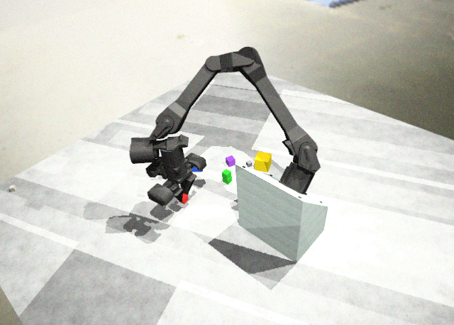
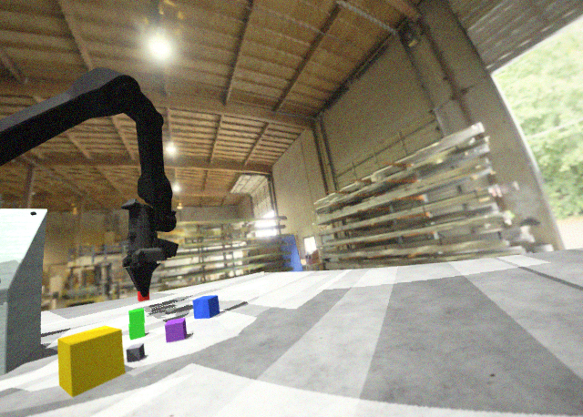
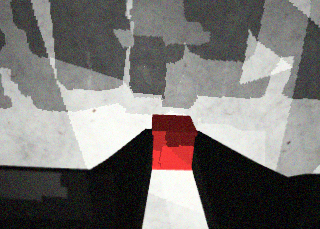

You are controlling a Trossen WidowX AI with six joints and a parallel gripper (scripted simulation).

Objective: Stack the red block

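The purple block lies 10 mm ahead of my gripper tip, 230 mm to the right of it and 30 mm below it. Also, from my gripper tip: blue block (90 mm ahead, 150 mm to the right, 30 mm below); then red block (right at my gripper tip); then dark grey block (40 mm behind, 260 mm to the right, 40 mm below).
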